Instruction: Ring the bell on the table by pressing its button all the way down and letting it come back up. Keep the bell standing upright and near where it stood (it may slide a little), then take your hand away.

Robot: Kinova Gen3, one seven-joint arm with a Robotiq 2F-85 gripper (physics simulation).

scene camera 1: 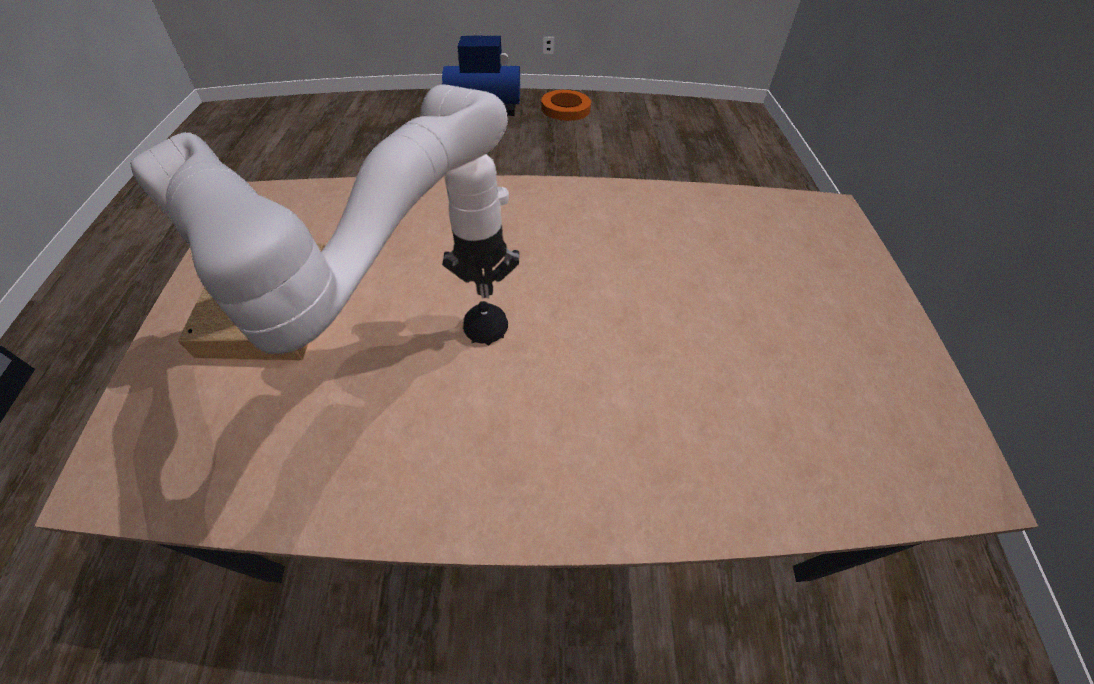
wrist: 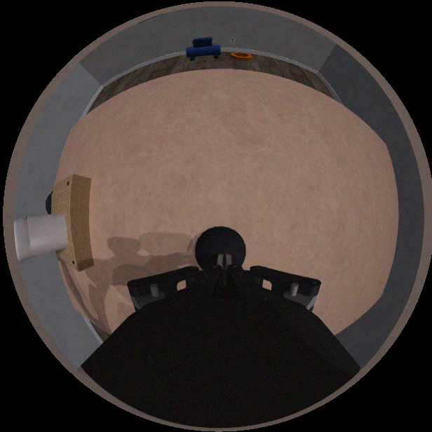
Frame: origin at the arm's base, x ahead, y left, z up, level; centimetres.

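Seen in the pictures: gripper, fingertip midpoint: [scene camera 1: 485, 294].
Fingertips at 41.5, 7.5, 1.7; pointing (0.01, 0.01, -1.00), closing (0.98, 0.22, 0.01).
Offsets run from my fingertips to a thing's top centre, as dx, dy, dz. Level surfaces: height alone.
The black domed bell {-0.4, -0.8, -1.9} [scene camera 1: 485, 325] [wrist: 216, 242] stands upright on the table {dz -8.5} [scene camera 1: 685, 362] [wrist: 225, 140], a little left of its middle in the scene view. Its small button {-0.4, -0.8, -1.9} [scene camera 1: 483, 305] shows on top in the scene view; in the wrist view the fingertips cover the part where it sits. My gripper [scene camera 1: 484, 291] [wrist: 224, 262] is shut with nothing between its fingers. It points down, with the fingertips just above the button and a small gap between them in the scene view.
The arm's wooden base block [scene camera 1: 242, 346] [wrist: 81, 222] is at the table's left. The white arm [scene camera 1: 387, 185] arches over the table's left part. A blue machine [scene camera 1: 481, 83] [wrist: 203, 51] and an orange ring [scene camera 1: 566, 114] [wrist: 241, 58] are on the floor behind the table.
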